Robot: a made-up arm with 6 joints.
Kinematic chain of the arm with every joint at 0, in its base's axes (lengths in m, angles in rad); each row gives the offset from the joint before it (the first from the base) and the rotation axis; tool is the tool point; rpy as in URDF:
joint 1: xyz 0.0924 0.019 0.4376 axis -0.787 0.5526 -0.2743
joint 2: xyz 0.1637 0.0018 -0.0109 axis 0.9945 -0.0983 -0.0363
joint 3: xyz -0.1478 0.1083 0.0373 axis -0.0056 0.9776 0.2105
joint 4: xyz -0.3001 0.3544 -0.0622 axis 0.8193 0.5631 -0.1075
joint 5: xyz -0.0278 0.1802 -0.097 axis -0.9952 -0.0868 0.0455
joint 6: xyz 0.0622 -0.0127 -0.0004 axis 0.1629 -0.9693 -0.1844
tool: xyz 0.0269 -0.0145 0.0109 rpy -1.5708 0 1.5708
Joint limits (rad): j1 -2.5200..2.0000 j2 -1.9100..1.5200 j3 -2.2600..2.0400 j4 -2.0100..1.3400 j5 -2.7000..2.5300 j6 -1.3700..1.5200
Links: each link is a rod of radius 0.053 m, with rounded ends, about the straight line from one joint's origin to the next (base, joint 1, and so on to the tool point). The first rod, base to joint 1, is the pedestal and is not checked.
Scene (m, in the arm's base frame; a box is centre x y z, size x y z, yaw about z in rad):
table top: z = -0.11
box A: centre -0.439 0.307 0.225 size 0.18 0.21 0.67 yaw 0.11
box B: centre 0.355 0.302 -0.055 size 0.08 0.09 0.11 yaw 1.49
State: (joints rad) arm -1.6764 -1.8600 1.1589 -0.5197 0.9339 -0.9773
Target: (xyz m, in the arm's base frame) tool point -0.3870 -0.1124 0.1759
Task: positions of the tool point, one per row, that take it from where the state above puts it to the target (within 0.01 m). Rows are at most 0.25 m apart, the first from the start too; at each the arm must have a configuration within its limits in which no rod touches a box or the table.
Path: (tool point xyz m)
1: -0.1413 0.6071 0.2674
2: -0.2006 0.6215 0.3489
3: -0.2940 0.5713 0.5164
4: -0.3773 0.4610 0.6551
5: -0.4390 0.3070 0.7531
6: -0.5252 0.1098 0.6497
7: -0.5342 -0.0326 0.4872
8: -0.4798 -0.1035 0.3167
9: -0.3870 -0.1124 0.1759

